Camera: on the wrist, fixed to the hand. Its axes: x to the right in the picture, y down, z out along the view.
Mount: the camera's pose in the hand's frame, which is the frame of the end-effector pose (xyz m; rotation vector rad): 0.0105 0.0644 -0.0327 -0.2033 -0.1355 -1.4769
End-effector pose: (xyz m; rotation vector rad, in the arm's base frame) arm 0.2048 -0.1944 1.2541 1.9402 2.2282 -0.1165
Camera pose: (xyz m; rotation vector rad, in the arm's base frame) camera 0.2642 -0.1691 1.2881 -0.1035 2.8374 -0.1771
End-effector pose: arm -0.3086 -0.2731 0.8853 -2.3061 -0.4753 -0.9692
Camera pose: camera -0.2851 -0.3422 0.8871 1.6481 2.0349 1.2466
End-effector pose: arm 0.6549 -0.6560 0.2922 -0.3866 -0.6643 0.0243
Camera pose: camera 0.6894 -0.6059 0.2519 -0.0126 -0.9593 -1.4360
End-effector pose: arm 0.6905 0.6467 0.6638 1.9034 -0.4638 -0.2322
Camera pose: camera 0.6989 0.6498 0.7362 1.6799 0.9400 -1.2899
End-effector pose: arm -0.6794 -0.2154 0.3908 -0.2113 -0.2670 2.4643
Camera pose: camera -0.7183 -0.2541 0.3427 0.0788 -0.4947 0.9838
